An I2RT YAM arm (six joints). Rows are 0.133 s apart.
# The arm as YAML. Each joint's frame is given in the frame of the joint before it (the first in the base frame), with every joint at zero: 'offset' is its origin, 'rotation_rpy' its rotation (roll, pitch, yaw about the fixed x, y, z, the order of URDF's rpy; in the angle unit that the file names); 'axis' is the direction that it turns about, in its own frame. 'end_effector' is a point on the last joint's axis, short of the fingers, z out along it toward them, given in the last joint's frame.
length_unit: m
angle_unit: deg
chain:
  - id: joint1
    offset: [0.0, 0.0, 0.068]
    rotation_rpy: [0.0, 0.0, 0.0]
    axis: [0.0, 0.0, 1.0]
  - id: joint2
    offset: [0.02, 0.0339, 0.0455]
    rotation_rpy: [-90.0, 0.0, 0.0]
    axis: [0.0, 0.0, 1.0]
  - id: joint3
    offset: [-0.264, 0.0, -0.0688]
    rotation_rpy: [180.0, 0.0, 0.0]
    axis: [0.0, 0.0, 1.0]
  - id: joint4
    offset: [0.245, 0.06, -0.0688]
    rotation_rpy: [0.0, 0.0, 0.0]
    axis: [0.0, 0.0, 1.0]
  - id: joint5
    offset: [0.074, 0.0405, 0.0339]
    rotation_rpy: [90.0, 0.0, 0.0]
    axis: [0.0, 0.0, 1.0]
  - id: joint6
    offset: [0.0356, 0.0, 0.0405]
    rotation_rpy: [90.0, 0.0, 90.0]
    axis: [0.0, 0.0, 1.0]
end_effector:
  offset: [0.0, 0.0, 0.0]
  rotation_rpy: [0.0, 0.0, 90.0]
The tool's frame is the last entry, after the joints.
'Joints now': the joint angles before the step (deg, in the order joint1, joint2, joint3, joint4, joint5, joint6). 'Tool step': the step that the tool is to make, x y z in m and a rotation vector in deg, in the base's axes. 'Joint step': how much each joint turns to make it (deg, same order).
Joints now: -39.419, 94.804, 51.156, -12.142, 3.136, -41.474
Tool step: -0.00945, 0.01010, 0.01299, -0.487, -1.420, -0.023
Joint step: 0.307, -4.699, -1.968, -1.353, -0.239, 0.570
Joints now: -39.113, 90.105, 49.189, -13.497, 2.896, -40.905
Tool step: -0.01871, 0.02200, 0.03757, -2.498, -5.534, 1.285
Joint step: 0.896, -11.389, -2.580, -2.951, -1.421, 0.634
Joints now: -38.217, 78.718, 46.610, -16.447, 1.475, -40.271
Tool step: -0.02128, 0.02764, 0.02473, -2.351, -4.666, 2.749
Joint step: 1.791, -11.191, -3.475, -2.579, -1.356, -0.023
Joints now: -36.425, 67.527, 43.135, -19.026, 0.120, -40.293
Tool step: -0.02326, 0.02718, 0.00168, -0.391, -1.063, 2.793
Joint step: 2.055, -9.552, -4.896, -3.564, -0.743, -0.285
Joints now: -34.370, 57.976, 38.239, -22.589, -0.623, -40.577
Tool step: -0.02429, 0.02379, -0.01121, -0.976, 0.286, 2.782
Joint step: 1.902, -9.443, -6.165, -2.993, 0.000, -1.312
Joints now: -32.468, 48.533, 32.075, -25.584, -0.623, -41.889
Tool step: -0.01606, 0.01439, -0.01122, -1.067, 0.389, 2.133
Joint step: 1.312, -6.665, -4.371, -2.076, 0.132, -1.376
